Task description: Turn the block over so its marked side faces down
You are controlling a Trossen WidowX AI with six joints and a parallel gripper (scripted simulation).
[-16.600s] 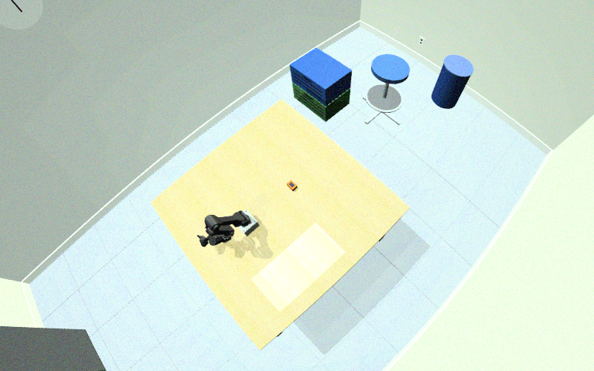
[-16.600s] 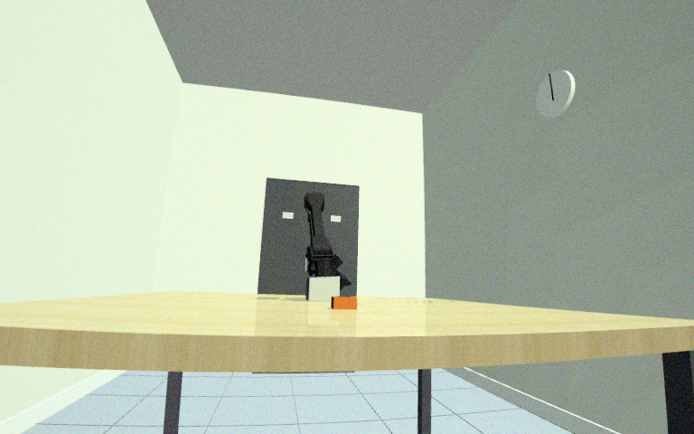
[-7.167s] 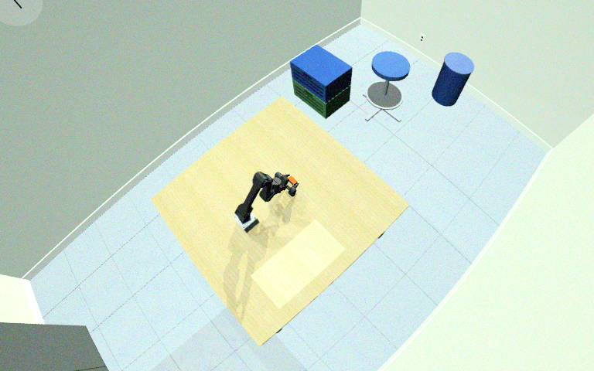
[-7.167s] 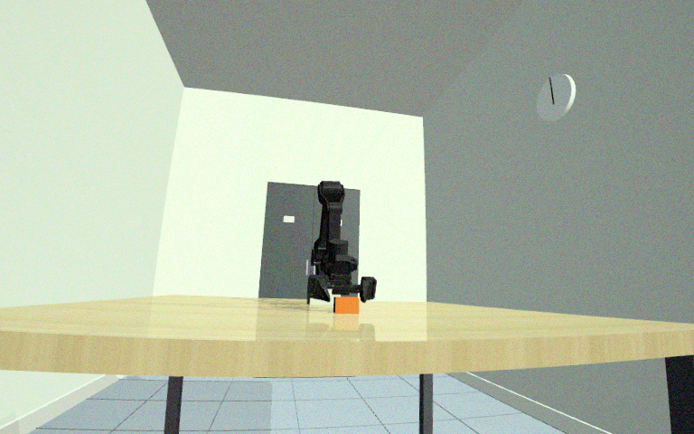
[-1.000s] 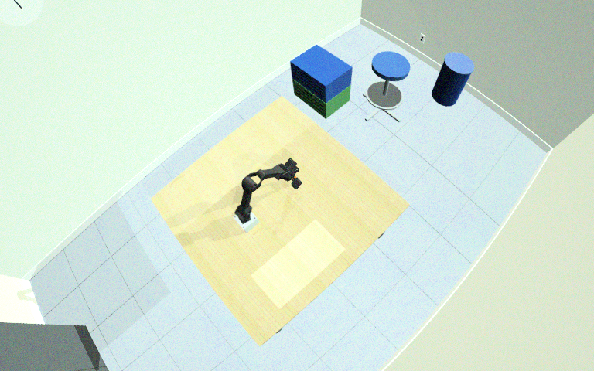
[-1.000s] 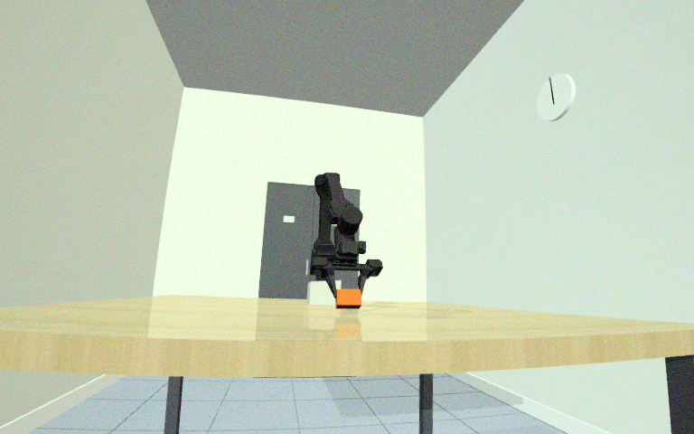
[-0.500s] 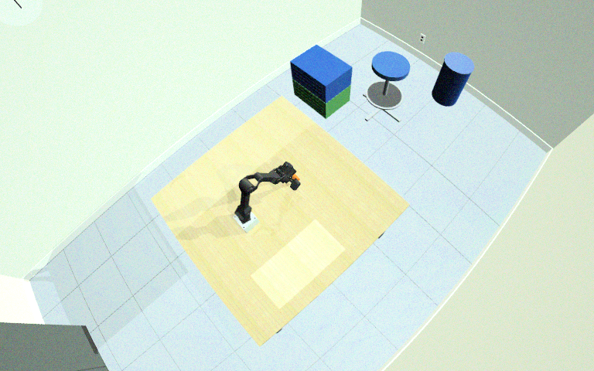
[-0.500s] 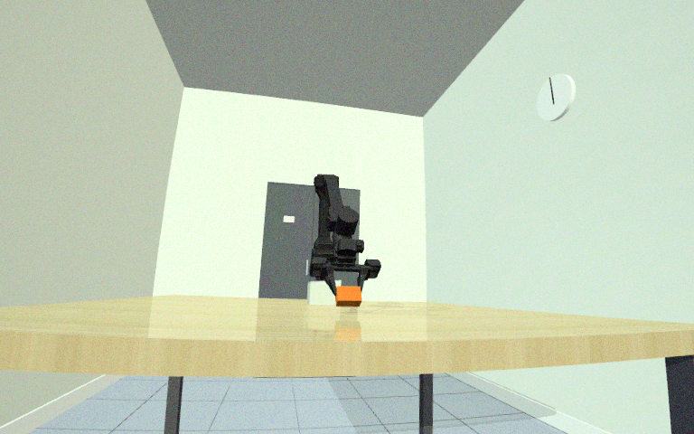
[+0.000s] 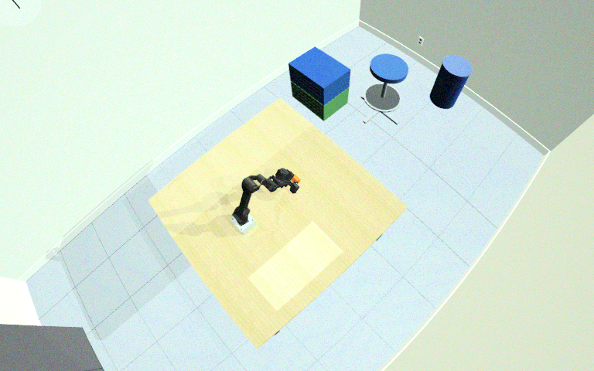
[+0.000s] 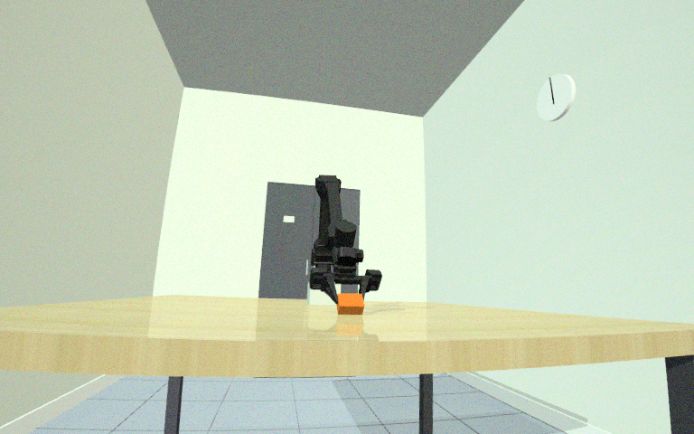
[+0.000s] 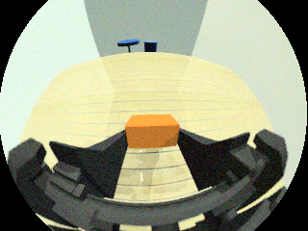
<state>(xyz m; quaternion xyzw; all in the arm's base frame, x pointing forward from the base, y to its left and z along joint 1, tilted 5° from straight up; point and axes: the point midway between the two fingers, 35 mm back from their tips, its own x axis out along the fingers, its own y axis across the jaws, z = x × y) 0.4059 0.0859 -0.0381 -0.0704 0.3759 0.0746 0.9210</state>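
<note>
My gripper tip is 10 mm above the orange block.
</note>
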